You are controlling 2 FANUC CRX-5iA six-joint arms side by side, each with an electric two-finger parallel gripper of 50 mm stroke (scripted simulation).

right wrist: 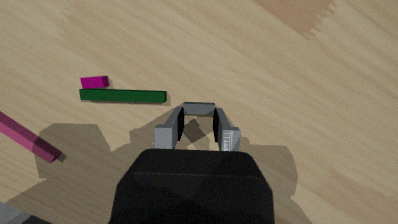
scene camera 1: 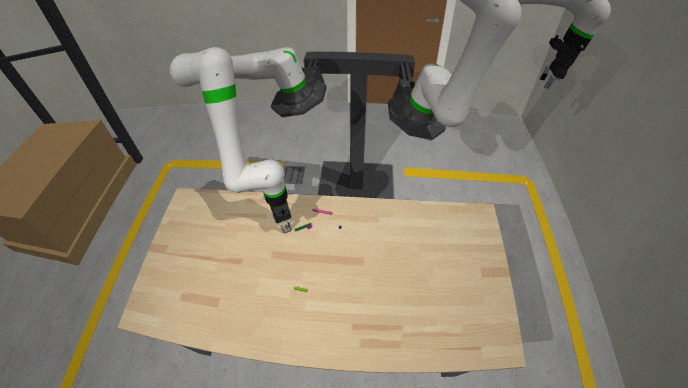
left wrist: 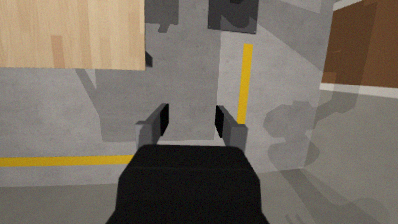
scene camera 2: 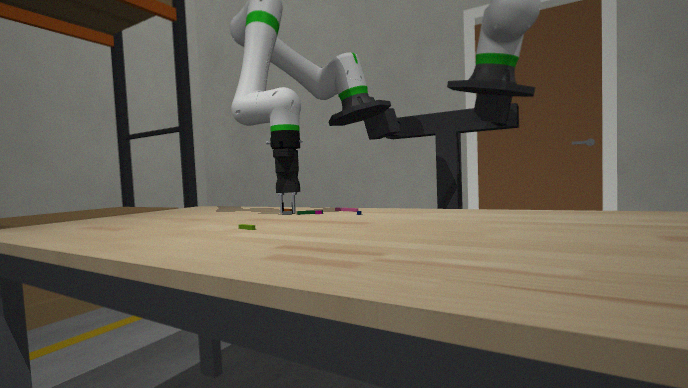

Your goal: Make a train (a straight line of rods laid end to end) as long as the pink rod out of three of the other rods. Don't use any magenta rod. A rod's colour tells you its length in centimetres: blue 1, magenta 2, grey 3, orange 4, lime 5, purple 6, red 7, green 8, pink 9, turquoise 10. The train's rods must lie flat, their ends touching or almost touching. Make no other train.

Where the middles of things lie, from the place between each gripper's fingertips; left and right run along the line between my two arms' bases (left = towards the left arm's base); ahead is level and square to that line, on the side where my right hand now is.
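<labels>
Right gripper [scene camera 2: 288,213]: 20 mm above the green rod [right wrist: 89,93], 30 mm past it, 70 mm to the right of it.
Left gripper: 65 cm above the green rod, 54 cm short of it, 92 cm to the left of it.
</labels>
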